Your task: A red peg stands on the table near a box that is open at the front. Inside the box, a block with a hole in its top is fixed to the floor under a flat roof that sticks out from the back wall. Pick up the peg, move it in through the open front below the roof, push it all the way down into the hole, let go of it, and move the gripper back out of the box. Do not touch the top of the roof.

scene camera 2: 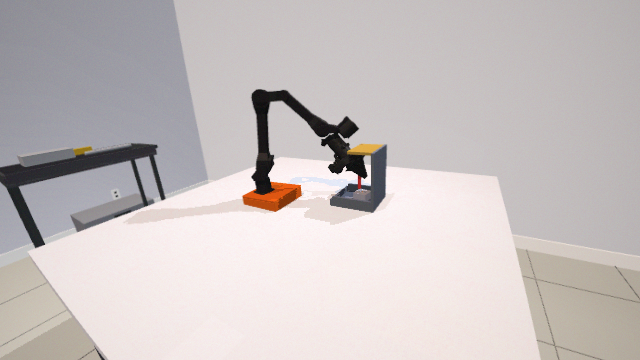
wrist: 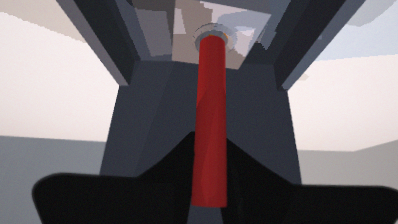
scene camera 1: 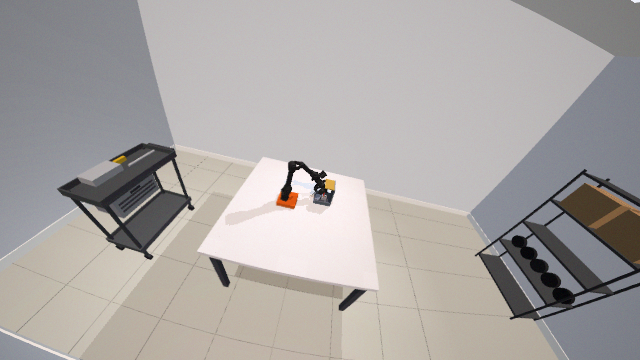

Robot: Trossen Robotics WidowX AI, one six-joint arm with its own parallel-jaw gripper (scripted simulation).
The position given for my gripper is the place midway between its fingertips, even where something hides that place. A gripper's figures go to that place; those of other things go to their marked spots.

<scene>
My gripper (wrist: 204, 139) is 11 cm from the lens. A red peg (wrist: 209, 184): 8 cm from the lens. A box wall (wrist: 151, 116) is 17 cm from the lens. The marked spots on the box wall and the red peg are 11 cm apart.
</scene>
